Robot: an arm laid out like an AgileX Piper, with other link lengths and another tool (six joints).
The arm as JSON. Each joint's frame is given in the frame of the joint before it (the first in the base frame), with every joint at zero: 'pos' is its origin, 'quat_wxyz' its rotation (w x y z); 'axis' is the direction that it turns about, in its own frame. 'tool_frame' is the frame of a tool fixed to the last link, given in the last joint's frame.
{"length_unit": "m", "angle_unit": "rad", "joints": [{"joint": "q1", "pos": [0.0, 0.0, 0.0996], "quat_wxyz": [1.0, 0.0, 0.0, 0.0], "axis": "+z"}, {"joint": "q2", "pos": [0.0, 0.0, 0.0], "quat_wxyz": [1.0, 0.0, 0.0, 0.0], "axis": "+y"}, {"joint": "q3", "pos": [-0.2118, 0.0, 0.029], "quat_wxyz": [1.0, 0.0, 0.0, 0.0], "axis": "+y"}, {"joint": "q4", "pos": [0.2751, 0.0, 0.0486], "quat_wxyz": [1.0, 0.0, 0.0, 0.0], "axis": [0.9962, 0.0, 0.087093]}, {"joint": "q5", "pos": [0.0, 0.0, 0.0], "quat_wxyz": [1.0, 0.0, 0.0, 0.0], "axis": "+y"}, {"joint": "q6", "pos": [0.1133, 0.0, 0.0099], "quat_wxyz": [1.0, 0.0, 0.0, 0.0], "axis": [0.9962, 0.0, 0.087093]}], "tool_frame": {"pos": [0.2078, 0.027, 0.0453], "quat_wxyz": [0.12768, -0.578, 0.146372, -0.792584]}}
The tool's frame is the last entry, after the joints.
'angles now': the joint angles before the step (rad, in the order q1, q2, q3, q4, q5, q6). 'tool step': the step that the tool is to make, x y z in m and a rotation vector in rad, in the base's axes. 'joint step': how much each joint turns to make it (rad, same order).
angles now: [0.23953, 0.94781, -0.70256, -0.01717, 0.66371, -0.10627]
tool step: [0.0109, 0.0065, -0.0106, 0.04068, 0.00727, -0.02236]
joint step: [-0.00021, 0.06698, 0.00021, 0.02519, -0.06970, 0.02416]
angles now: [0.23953, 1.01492, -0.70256, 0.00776, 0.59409, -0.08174]
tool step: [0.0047, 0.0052, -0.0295, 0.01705, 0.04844, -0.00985]
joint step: [-0.00026, 0.10306, -0.00016, 0.02926, -0.05989, 0.00042]
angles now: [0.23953, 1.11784, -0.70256, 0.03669, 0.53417, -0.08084]
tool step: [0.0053, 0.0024, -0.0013, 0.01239, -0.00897, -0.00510]
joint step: [0.00000, 0.02136, -0.00020, 0.01080, -0.03284, 0.00027]
